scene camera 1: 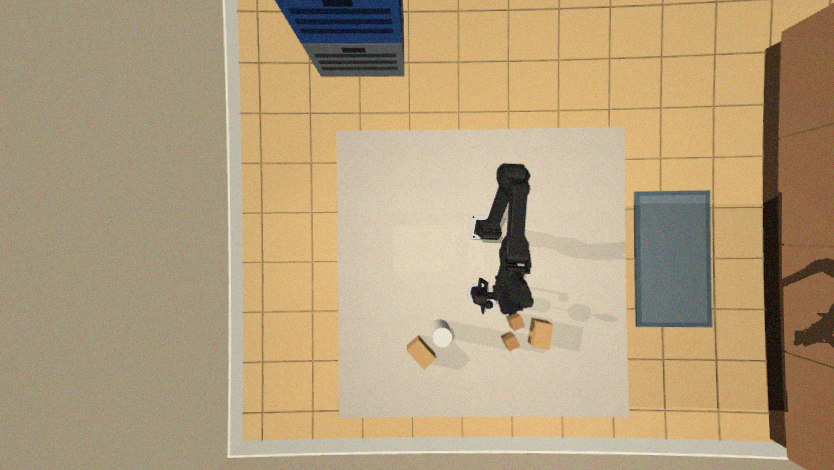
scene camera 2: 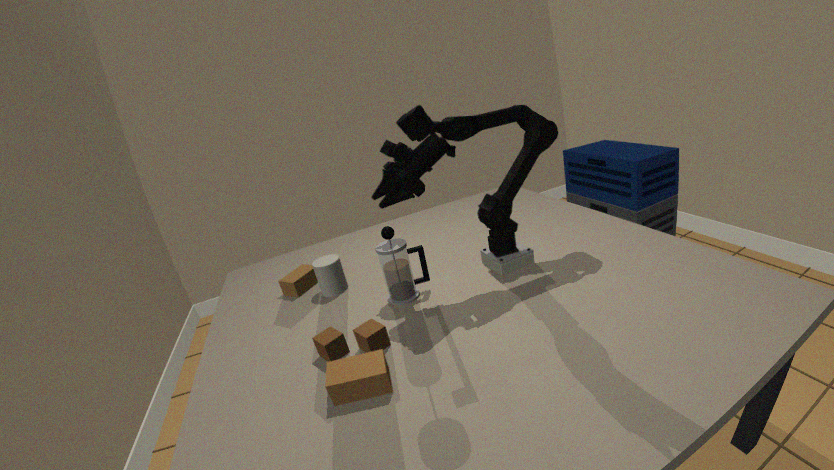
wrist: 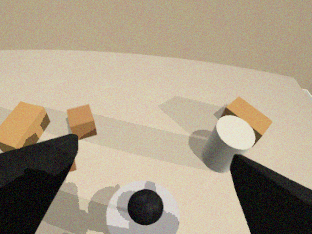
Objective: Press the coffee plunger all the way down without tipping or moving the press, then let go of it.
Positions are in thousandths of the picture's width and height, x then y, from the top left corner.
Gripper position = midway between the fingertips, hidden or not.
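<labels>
My gripper: in scene camera 1 (594, 669), in scene camera 2 (451, 431), in the wrist view (502, 656).
</labels>
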